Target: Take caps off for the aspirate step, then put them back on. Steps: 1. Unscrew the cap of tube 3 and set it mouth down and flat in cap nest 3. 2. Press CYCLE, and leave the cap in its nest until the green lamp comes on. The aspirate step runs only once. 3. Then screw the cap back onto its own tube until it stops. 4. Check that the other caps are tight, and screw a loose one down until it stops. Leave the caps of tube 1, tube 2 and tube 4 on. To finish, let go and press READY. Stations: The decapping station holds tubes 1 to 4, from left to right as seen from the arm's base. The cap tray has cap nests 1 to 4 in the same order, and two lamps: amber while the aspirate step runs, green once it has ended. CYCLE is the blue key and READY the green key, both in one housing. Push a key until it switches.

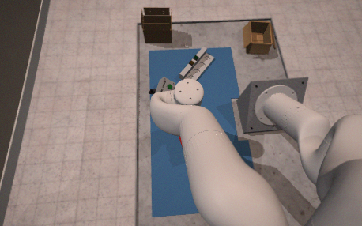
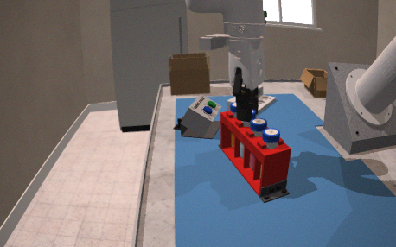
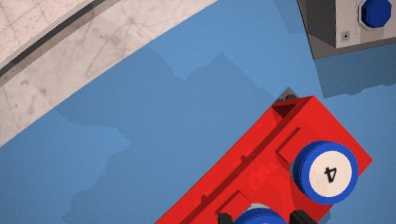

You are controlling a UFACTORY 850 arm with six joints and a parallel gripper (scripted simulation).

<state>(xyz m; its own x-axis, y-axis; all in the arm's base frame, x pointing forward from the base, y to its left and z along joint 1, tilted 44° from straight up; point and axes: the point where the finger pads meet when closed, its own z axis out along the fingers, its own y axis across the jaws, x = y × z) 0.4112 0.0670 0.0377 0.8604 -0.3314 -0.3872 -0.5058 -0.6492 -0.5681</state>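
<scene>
My hand is 10 mm above the blue cap. From my hand the other things lie so: blue key: 170 mm to the right, 80 mm ahead, 60 mm below; then grey key housing: 190 mm to the right, 80 mm below, 80 mm ahead; then cap marked 4: 50 mm to the right, 20 mm below, 10 mm ahead.
</scene>
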